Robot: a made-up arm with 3 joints. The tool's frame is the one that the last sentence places.
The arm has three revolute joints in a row. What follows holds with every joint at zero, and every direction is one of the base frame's. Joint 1 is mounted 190.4 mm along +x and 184.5 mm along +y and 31.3 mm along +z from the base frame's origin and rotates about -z. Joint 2 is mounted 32.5 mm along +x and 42.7 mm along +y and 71.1 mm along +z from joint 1 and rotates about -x. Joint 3 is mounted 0.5 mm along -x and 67.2 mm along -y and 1.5 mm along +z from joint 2 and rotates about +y. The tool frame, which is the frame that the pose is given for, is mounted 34.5 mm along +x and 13.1 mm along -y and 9.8 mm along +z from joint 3; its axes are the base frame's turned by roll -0.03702, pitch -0.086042 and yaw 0.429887 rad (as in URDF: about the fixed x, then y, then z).
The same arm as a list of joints. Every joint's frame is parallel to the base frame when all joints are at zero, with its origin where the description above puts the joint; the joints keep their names.
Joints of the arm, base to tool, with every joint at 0 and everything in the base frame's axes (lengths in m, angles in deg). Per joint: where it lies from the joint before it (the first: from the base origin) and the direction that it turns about. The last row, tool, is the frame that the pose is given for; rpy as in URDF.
joint 1: axis -z origin 0.1904 0.1845 0.0313
joint 2: axis -x origin 0.0325 0.0427 0.0711
joint 3: axis +y origin -0.0005 -0.0672 0.0015
tool: origin 0.0345 -0.0131 0.0098 rpy -2.12 -4.93 24.63

